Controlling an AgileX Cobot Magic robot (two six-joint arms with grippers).
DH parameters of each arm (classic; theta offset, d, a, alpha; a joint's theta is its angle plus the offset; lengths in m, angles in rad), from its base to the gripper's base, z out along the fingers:
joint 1: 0 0.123 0 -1.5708
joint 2: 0.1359 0 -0.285 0
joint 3: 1.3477 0 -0.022 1.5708
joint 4: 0 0.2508 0 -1.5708
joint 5: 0 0 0.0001 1.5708
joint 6: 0 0.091 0 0
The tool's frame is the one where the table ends.
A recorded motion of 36 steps. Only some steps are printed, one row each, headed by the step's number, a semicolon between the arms.
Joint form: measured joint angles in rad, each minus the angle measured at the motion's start. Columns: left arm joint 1, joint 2, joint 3, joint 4, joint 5, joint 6; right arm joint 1, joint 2, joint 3, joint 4, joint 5, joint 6.
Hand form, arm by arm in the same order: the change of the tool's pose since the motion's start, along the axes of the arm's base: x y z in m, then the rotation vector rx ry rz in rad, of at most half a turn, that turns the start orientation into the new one. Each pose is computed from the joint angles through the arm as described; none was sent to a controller.
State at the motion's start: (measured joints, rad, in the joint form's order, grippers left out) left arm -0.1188 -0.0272 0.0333 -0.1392 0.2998 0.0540; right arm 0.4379 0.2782 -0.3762 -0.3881 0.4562 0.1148
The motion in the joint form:
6: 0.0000 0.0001 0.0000 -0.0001 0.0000 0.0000; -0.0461 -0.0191 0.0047 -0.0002 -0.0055 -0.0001
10: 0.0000 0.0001 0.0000 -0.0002 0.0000 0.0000; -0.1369 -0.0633 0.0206 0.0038 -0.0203 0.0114
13: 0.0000 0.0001 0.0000 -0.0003 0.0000 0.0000; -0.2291 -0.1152 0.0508 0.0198 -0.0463 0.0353
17: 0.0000 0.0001 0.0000 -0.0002 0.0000 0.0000; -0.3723 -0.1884 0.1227 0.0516 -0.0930 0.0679
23: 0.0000 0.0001 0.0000 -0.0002 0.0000 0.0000; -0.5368 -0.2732 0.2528 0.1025 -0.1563 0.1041
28: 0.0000 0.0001 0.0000 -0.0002 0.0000 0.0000; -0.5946 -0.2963 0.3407 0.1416 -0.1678 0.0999
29: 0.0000 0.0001 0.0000 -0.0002 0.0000 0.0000; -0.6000 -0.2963 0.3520 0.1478 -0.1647 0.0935
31: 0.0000 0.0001 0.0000 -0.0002 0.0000 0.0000; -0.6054 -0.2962 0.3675 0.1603 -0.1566 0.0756
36: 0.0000 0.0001 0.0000 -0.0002 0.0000 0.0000; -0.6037 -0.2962 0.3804 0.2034 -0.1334 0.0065
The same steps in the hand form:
6: 0.0000 0.0000 0.0000 -0.0001 0.0001 0.0000; -0.0019 -0.0041 0.0002 0.0072 -0.0181 -0.0441
10: 0.0000 0.0000 0.0000 -0.0002 0.0001 0.0000; -0.0070 -0.0113 -0.0011 0.0352 -0.0544 -0.1309
13: 0.0000 0.0000 0.0000 -0.0003 0.0001 0.0000; -0.0126 -0.0169 -0.0060 0.0834 -0.0913 -0.2144
17: 0.0000 0.0000 0.0000 -0.0002 0.0001 0.0000; -0.0183 -0.0228 -0.0221 0.1472 -0.1304 -0.3390
23: 0.0000 0.0000 0.0000 -0.0002 0.0001 0.0000; -0.0204 -0.0278 -0.0558 0.2222 -0.1470 -0.4799
28: 0.0000 0.0000 0.0000 -0.0002 0.0001 0.0000; -0.0182 -0.0297 -0.0832 0.2467 -0.0947 -0.5356
29: 0.0000 0.0000 0.0000 -0.0002 0.0001 0.0000; -0.0178 -0.0300 -0.0873 0.2449 -0.0805 -0.5418
31: 0.0000 0.0000 0.0000 -0.0002 0.0001 0.0000; -0.0174 -0.0302 -0.0933 0.2371 -0.0566 -0.5475
36: 0.0000 0.0000 0.0000 -0.0002 0.0001 0.0000; -0.0172 -0.0293 -0.0999 0.2085 -0.0174 -0.5367

